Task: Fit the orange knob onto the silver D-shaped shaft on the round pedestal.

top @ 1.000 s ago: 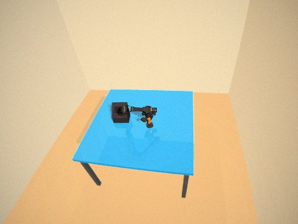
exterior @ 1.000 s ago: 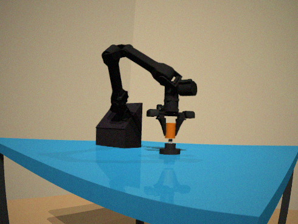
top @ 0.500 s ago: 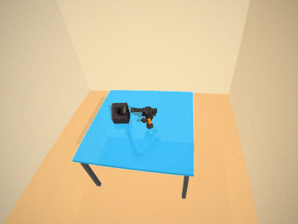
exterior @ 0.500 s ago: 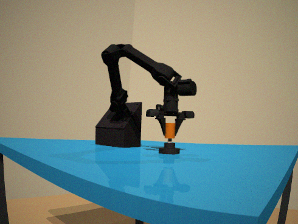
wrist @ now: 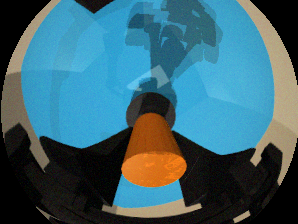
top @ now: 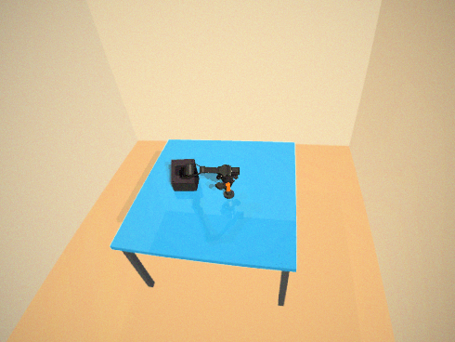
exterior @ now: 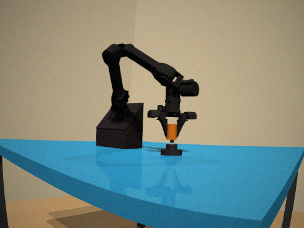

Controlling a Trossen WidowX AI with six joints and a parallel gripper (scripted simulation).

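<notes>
The round pedestal lies 4 cm below my gripper tip. Round my gripper tip: orange knob: 3 cm above.
</notes>
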